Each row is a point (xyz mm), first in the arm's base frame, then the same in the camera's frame.
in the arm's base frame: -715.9 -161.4 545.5
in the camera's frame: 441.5 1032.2 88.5
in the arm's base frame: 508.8 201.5 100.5
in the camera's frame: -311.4 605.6 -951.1
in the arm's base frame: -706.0 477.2 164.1
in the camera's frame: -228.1 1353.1 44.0
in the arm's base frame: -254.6 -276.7 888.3
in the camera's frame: 714.6 909.5 -415.4
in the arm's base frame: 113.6 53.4 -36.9
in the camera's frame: -279.9 589.1 -508.6
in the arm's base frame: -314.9 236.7 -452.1
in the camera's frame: -655.1 718.1 -26.8
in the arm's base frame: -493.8 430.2 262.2
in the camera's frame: -154.4 1273.9 -168.5
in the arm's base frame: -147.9 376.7 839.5
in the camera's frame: 292.7 1355.7 -667.6
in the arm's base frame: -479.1 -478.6 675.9
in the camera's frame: 689.1 745.7 -85.6
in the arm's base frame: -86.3 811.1 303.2
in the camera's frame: -396.6 1423.5 -649.9
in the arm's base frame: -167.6 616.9 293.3
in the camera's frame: -283.5 1300.1 -521.9
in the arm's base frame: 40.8 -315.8 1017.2
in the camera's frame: 796.3 816.4 -715.5
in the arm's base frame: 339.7 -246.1 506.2
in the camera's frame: 295.4 511.6 -822.9
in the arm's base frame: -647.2 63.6 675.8
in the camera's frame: 411.1 1240.6 -78.7
